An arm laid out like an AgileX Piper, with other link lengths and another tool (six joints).
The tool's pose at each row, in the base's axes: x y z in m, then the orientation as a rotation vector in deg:
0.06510, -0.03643, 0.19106, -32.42, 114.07, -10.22
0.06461, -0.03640, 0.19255, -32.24, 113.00, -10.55
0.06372, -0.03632, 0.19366, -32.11, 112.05, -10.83
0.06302, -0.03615, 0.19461, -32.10, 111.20, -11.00
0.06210, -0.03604, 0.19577, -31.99, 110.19, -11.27
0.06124, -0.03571, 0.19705, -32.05, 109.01, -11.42
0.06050, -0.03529, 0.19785, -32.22, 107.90, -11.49
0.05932, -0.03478, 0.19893, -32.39, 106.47, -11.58
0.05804, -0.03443, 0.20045, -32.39, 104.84, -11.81
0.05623, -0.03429, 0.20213, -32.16, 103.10, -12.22
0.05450, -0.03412, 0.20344, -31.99, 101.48, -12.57
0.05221, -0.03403, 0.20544, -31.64, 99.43, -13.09
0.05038, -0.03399, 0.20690, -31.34, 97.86, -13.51
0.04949, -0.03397, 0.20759, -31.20, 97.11, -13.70
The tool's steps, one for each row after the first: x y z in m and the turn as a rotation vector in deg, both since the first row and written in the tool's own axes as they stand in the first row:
-0.00103, -0.00036, -0.00113, 0.53, -0.96, -0.17
-0.00162, -0.00041, -0.00242, 0.99, -1.80, -0.34
-0.00220, -0.00038, -0.00347, 1.29, -2.57, -0.54
-0.00284, -0.00042, -0.00481, 1.74, -3.47, -0.73
-0.00370, -0.00032, -0.00613, 2.06, -4.55, -1.02
-0.00426, -0.00001, -0.00710, 2.27, -5.58, -1.34
-0.00492, 0.00042, -0.00859, 2.55, -6.90, -1.73
-0.00582, 0.00058, -0.01038, 3.05, -8.39, -2.09
-0.00656, 0.00066, -0.01274, 3.82, -9.95, -2.39
-0.00704, 0.00088, -0.01485, 4.49, -11.41, -2.70
-0.00783, 0.00096, -0.01779, 5.46, -13.25, -3.02
-0.00833, 0.00104, -0.02008, 6.23, -14.66, -3.26
-0.00856, 0.00108, -0.02118, 6.59, -15.33, -3.37

